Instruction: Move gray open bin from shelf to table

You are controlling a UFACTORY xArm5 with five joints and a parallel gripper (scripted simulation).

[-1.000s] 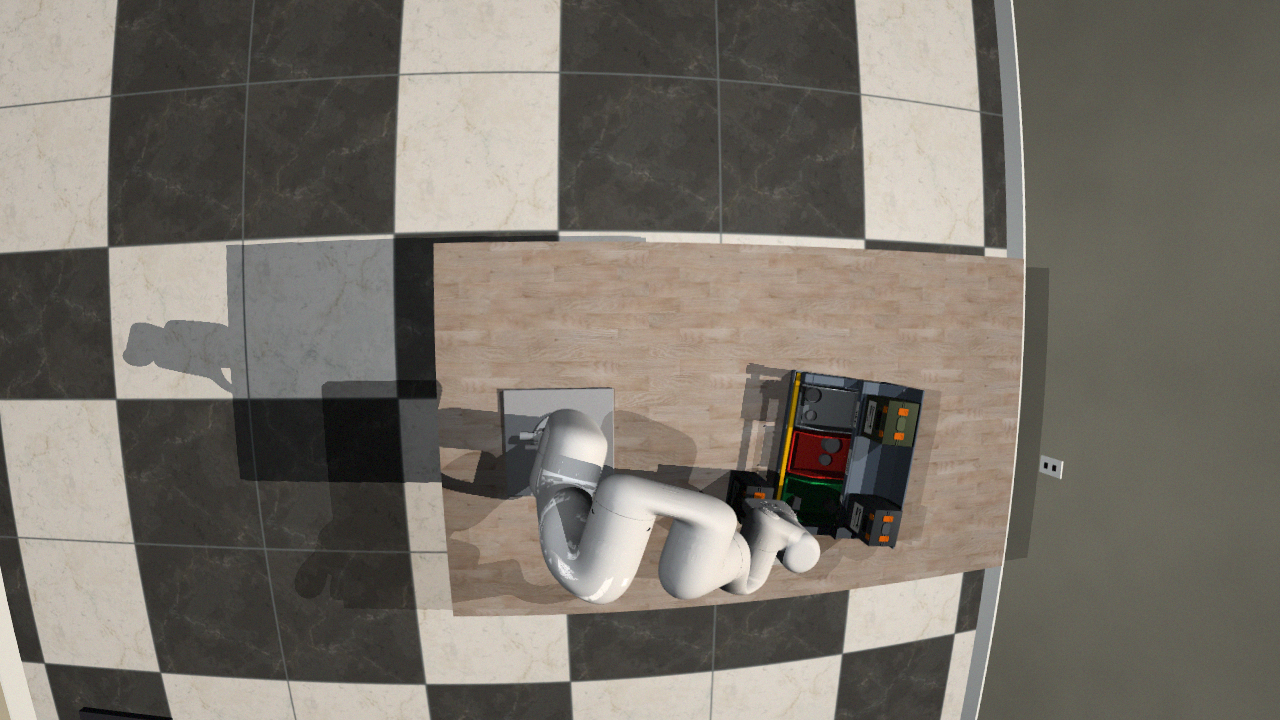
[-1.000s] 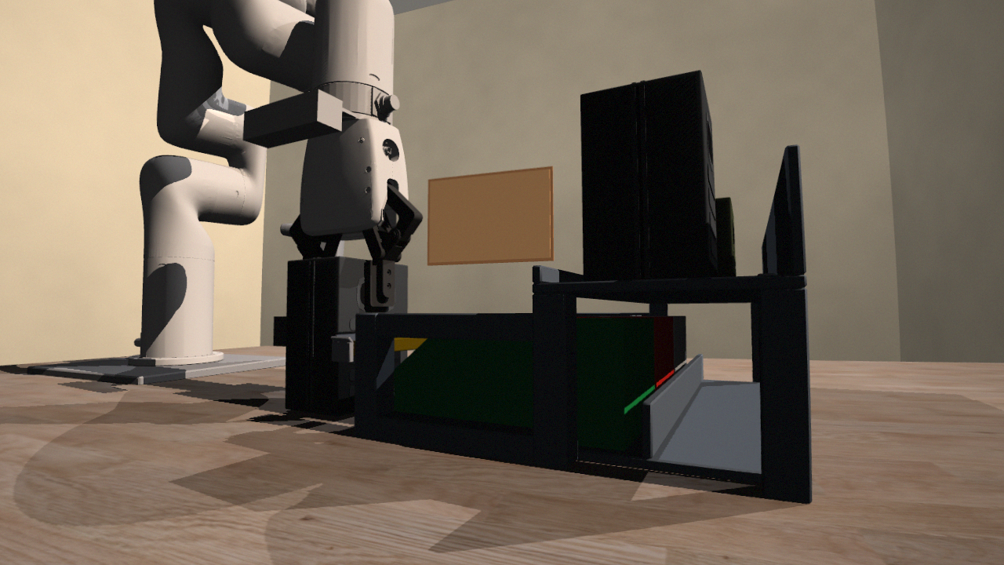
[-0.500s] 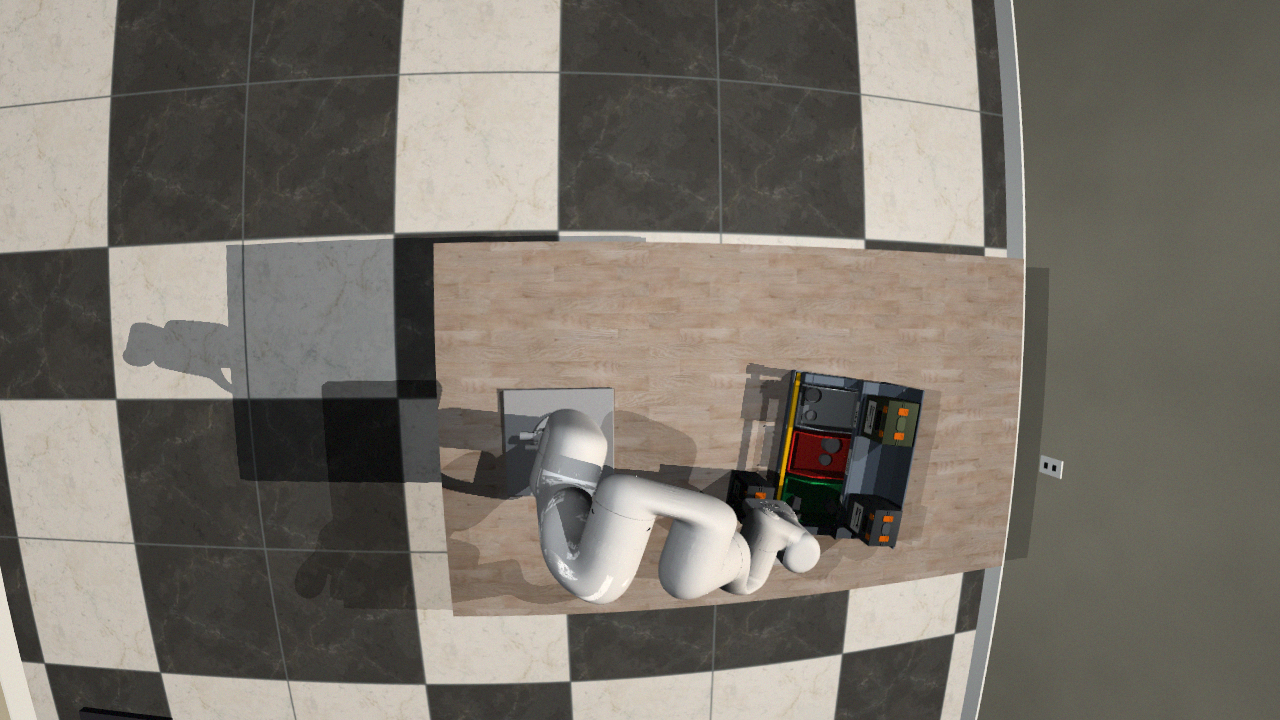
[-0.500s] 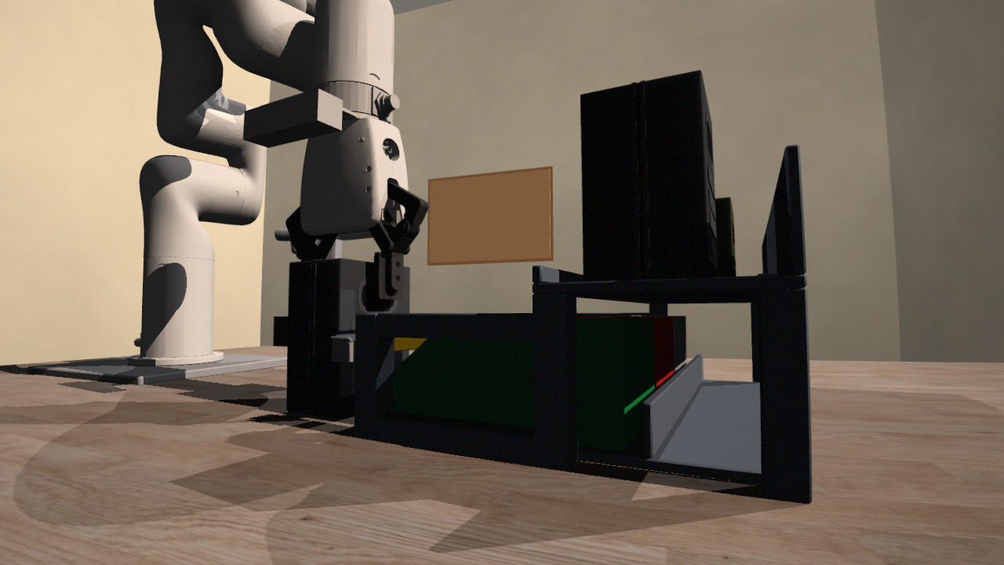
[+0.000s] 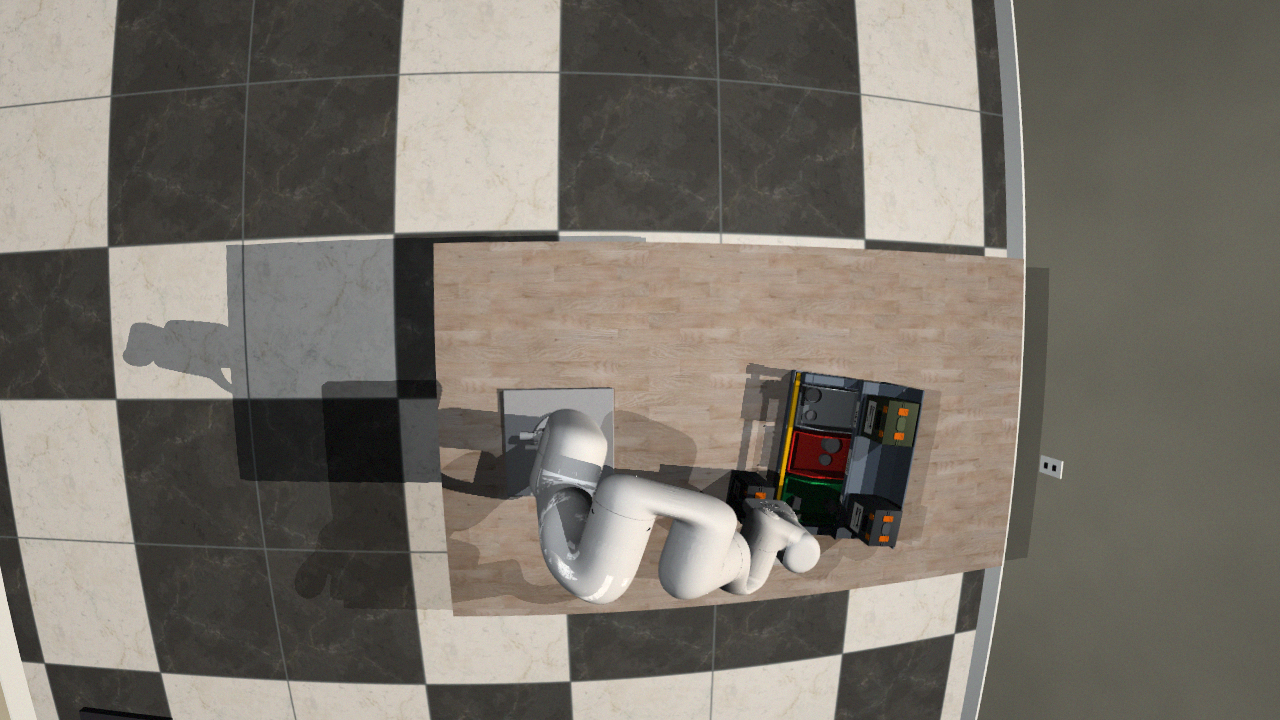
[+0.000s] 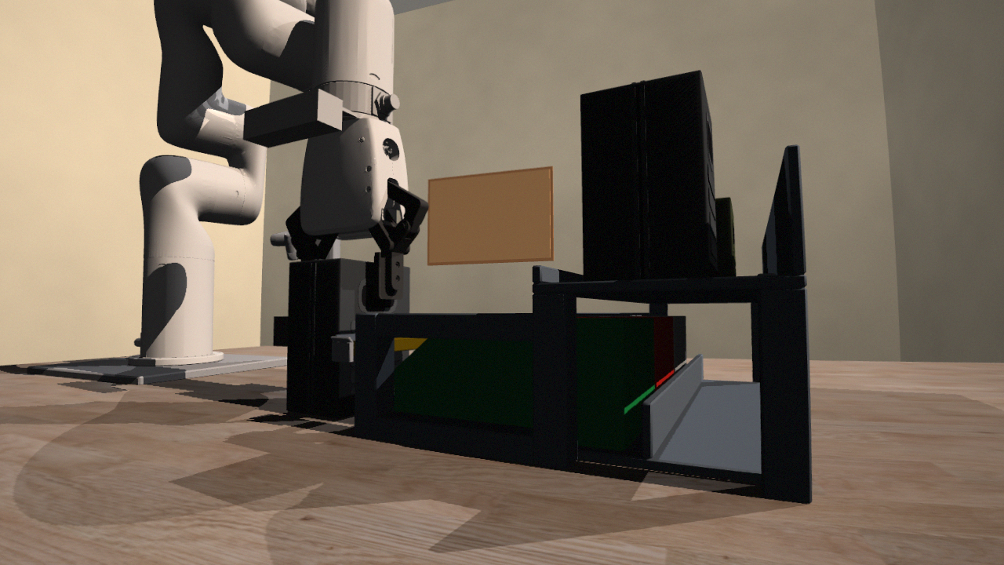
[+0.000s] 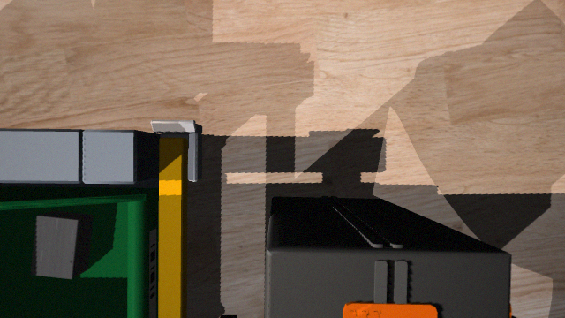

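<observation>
My hand is 4 cm above the dark box. Round my hand: red bin: 19 cm ahead, 9 cm to the left, 6 cm below; yellow bar: 9 cm ahead, 10 cm to the left, 5 cm below; green bin: 18 cm ahead, 2 cm to the right, 6 cm below.
</observation>
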